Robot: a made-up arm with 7 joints.
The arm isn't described. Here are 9 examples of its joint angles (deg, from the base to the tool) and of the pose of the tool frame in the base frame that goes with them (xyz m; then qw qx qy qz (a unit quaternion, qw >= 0)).
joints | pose
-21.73 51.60 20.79 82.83 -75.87 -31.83 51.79 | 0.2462 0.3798 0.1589 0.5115 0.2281 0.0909 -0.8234
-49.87 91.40 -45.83 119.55 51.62 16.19 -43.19 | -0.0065 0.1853 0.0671 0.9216 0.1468 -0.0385 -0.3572
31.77 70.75 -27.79 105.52 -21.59 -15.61 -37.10 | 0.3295 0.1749 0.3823 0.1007 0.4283 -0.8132 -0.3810
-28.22 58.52 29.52 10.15 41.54 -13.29 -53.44 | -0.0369 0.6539 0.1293 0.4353 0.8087 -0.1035 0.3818
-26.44 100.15 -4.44 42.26 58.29 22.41 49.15 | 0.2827 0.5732 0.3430 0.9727 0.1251 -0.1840 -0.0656
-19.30 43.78 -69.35 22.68 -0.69 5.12 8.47 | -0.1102 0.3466 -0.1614 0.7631 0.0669 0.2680 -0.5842
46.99 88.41 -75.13 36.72 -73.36 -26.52 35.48 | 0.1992 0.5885 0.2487 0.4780 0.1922 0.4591 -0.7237
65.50 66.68 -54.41 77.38 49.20 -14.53 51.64 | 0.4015 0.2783 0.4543 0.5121 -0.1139 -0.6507 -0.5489
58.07 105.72 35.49 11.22 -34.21 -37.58 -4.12 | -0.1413 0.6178 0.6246 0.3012 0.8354 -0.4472 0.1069
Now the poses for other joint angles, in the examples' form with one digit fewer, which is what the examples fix.
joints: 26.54 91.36 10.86 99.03 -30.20 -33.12 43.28
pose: 0.246 0.273 0.580 0.237 0.562 -0.228 -0.759
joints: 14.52 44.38 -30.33 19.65 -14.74 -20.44 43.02
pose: 0.266 0.417 -0.023 0.862 -0.017 -0.093 -0.498
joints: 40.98 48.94 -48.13 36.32 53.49 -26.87 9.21
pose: 0.434 0.377 0.174 0.702 0.121 -0.698 -0.076
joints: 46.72 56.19 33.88 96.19 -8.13 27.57 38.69
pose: 0.145 0.365 0.639 0.493 0.410 -0.763 -0.086
